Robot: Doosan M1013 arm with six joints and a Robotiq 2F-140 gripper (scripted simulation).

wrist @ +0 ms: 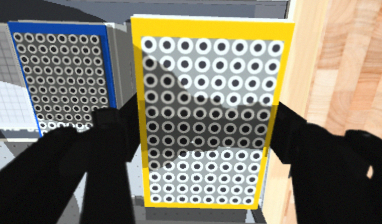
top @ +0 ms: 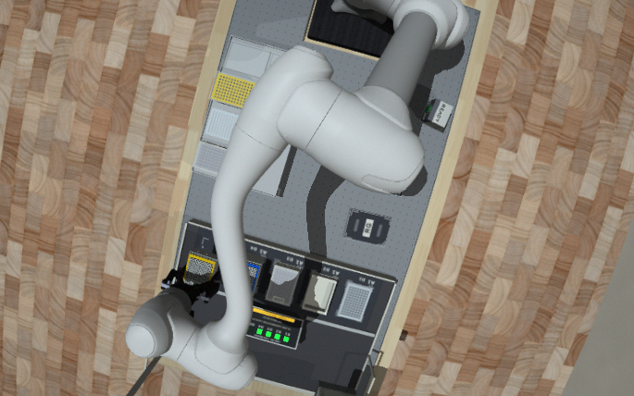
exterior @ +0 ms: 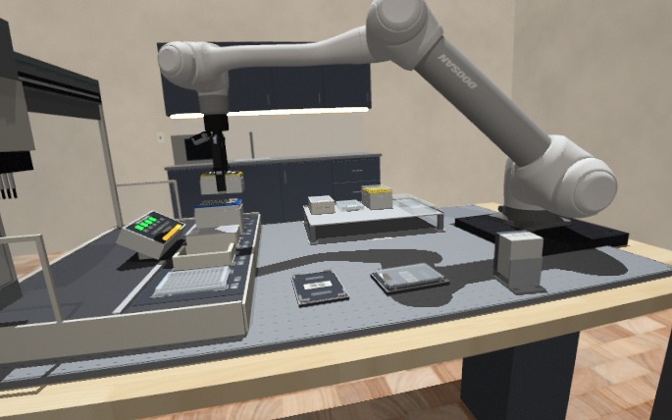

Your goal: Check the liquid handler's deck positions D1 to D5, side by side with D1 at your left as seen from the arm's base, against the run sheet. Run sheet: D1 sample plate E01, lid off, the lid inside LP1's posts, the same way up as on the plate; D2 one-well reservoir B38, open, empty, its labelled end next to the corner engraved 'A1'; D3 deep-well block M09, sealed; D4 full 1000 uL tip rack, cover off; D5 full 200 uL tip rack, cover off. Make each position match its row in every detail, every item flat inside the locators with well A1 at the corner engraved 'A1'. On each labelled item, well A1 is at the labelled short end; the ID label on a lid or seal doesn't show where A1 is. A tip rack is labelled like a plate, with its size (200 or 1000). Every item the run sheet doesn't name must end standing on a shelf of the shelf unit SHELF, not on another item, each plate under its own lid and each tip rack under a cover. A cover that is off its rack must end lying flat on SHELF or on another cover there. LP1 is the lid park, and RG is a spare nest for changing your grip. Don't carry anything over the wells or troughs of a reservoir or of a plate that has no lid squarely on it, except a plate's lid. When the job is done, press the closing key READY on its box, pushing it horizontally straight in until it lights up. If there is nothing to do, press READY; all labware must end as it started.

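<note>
My gripper is now 120 mm to the right of the blue-framed tip rack and 80 mm above it. Also, from my hand: cream reservoir (30 mm ahead, 370 mm to the left, 140 mm below); then yellow-framed tip rack (10 mm behind, 10 mm above); then shelf unit (490 mm behind, 40 mm to the left, 140 mm below).
</note>
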